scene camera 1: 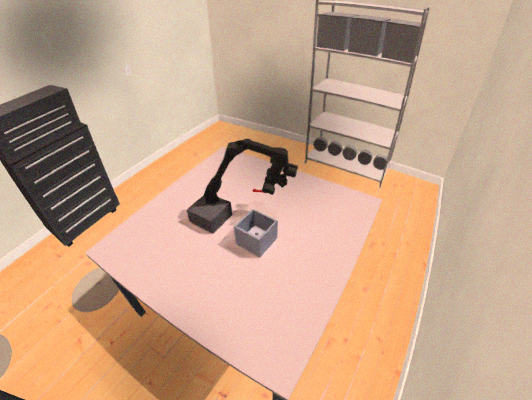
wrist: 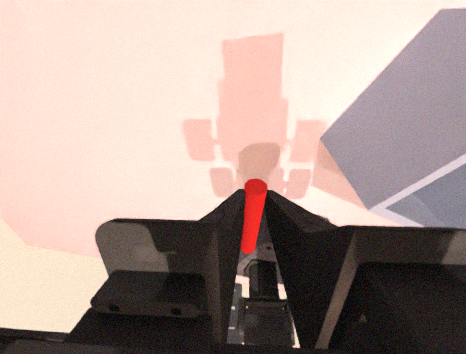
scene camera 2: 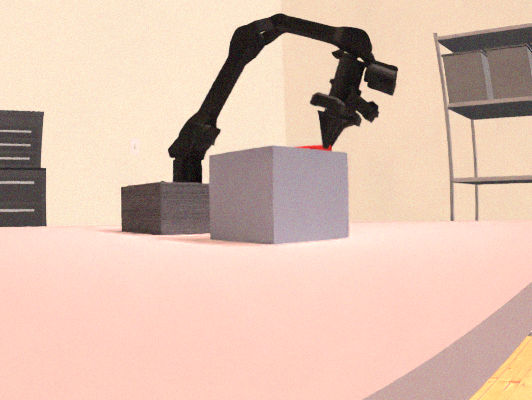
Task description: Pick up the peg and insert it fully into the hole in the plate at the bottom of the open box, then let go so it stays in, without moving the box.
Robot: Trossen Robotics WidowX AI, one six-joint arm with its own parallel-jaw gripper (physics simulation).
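Pixels of known places: gripper, fingertip midpoint: [wrist: 254, 196] [scene camera 2: 326, 148]; arm's base, link origin: [scene camera 1: 212, 201] [wrist: 262, 266] [scene camera 2: 186, 186].
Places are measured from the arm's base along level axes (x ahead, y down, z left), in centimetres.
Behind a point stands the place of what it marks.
A red peg [scene camera 1: 258, 190] {x 25.0, y -7.4, z 10.1 cm} [scene camera 2: 315, 147] {x 26.7, y -7.1, z 10.1 cm} [wrist: 252, 220] {x 26.9, y -7.5, z 10.9 cm} is pinched between the fingertips of my gripper [scene camera 1: 267, 190] {x 28.6, y -6.8, z 11.2 cm} [scene camera 2: 327, 146] {x 28.6, y -6.8, z 11.2 cm} [wrist: 254, 196] {x 28.6, y -6.8, z 11.2 cm}, which is shut on it. The peg lies roughly level, and its long part sticks out toward the arm's base. The gripper is in the air beyond the box, seen from scene camera 2, not over its opening. The blue-grey open box [scene camera 1: 268, 242] {x 40.0, y 5.0, z -12.9 cm} [scene camera 2: 275, 200] {x 38.3, y 3.8, z -19.8 cm} [wrist: 395, 100] {x 34.3, y 4.7, z -2.8 cm} stands upright on the table. In scene camera 1 the plate at its bottom shows a small dark hole [scene camera 1: 257, 234] {x 32.5, y 5.0, z -9.9 cm}. The box walls hide the plate in scene camera 2.
The arm's dark base block [scene camera 1: 210, 215] {x 5.4, y -0.2, z -10.9 cm} [scene camera 2: 142, 210] {x 0.4, y 5.1, z -13.5 cm} stands close to the box, on its left in both scene views. The pink table top [scene camera 1: 240, 305] {x 40.5, y 9.9, z -48.3 cm} [scene camera 2: 200, 310] {x 62.5, y 9.9, z -59.4 cm} lies under both. A tall shelf rack [scene camera 1: 310, 100] and a dark drawer cabinet [scene camera 1: 55, 165] stand beyond the table.
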